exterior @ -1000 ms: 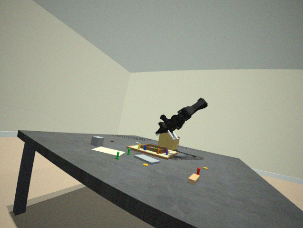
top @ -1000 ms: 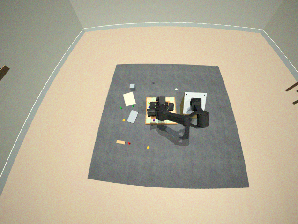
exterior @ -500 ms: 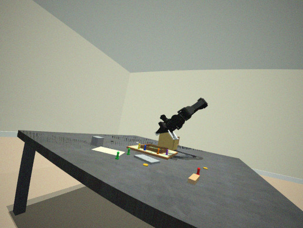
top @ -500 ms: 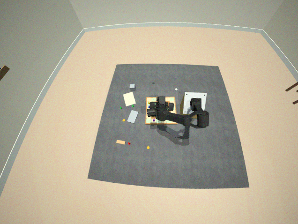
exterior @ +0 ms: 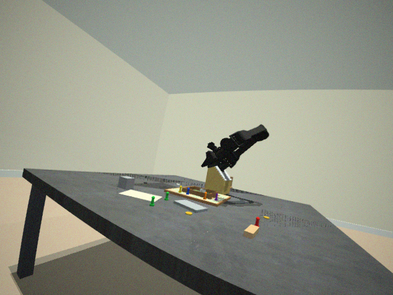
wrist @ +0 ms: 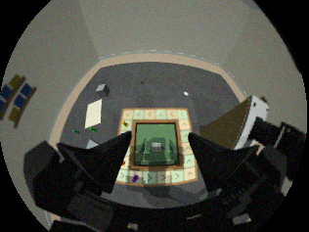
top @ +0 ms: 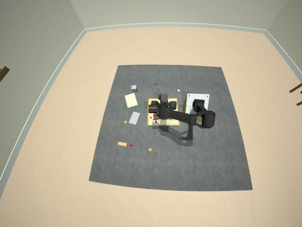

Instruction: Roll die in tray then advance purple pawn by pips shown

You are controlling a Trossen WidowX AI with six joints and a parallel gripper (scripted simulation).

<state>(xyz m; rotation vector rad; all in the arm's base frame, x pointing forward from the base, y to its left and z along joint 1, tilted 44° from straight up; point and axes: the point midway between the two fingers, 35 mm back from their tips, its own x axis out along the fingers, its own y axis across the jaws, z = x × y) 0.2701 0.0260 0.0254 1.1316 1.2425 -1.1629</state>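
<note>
Right now my gripper tip is 50 mm short of the purple pawn, 120 mm to the right of it and 130 mm above it. The rest, counted from my gripper tip: yellow pawn 120 mm ahead, 50 mm to the right, 130 mm below; blue pawn 110 mm ahead, 10 mm to the right, 130 mm below; white die 10 mm to the left, 130 mm below.
</note>
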